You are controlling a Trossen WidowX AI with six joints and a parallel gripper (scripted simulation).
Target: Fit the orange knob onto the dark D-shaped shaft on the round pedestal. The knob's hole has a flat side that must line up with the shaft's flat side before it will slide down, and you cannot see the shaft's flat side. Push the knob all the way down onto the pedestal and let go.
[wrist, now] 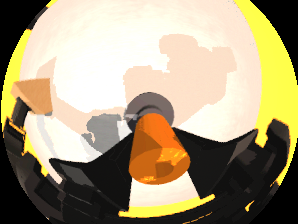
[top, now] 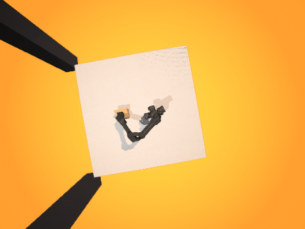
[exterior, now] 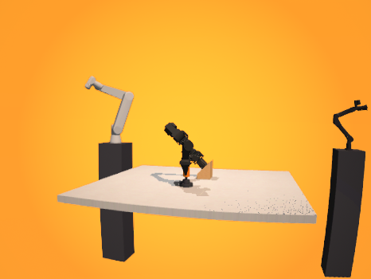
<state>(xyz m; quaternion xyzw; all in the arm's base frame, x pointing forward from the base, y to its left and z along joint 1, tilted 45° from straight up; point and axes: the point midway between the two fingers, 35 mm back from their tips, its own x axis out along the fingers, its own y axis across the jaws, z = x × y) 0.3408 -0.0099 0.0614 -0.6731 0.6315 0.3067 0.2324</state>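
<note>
The orange knob is 20 mm above my gripper tip. The rest, counted from my gripper tip: round dark pedestal (40 mm below).
</note>
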